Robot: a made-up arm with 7 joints.
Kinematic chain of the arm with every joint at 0, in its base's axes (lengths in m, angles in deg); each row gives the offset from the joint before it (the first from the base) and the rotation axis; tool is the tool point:
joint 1: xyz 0 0 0 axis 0 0.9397 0.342
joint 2: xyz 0 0 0 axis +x
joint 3: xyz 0 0 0 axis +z
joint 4: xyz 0.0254 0 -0.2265 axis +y
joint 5: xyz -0.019 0 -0.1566 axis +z
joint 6: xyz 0 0 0 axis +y
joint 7: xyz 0 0 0 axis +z
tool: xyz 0 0 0
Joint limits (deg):
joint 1: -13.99..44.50
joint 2: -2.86..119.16
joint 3: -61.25..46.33
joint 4: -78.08..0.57
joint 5: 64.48..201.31
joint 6: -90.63..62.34
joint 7: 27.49..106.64
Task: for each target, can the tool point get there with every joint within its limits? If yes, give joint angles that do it. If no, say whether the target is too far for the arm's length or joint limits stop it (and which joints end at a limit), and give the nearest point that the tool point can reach.
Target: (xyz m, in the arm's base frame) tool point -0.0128 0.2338 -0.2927
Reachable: yes | joints 17.59 49.15 -33.21 -40.95 77.14 37.92 63.08
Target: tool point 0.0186 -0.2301 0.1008
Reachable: no: joint limits stop it (at a limit: joint 1, joint 2, joint 3, joint 4) | nearest point 0.1290 -0.1758 -0.2449 | short by 0.367 m
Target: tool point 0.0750 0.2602 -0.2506
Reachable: yes | joints 9.66 48.37 -2.81 -47.74 85.33 -43.89 50.98
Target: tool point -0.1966 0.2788 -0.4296
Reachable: no: too far | nearest point -0.1382 0.1960 -0.3020 | short by 0.163 m
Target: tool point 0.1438 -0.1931 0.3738
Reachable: no: too far | nearest point 0.0762 0.1724 0.2682 | short by 0.386 m
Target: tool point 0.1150 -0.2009 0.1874
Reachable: no: joint limits stop it (at a limit: joint 2, joint 3, joint 4) | nearest point 0.0883 0.1742 0.2633 | short by 0.384 m
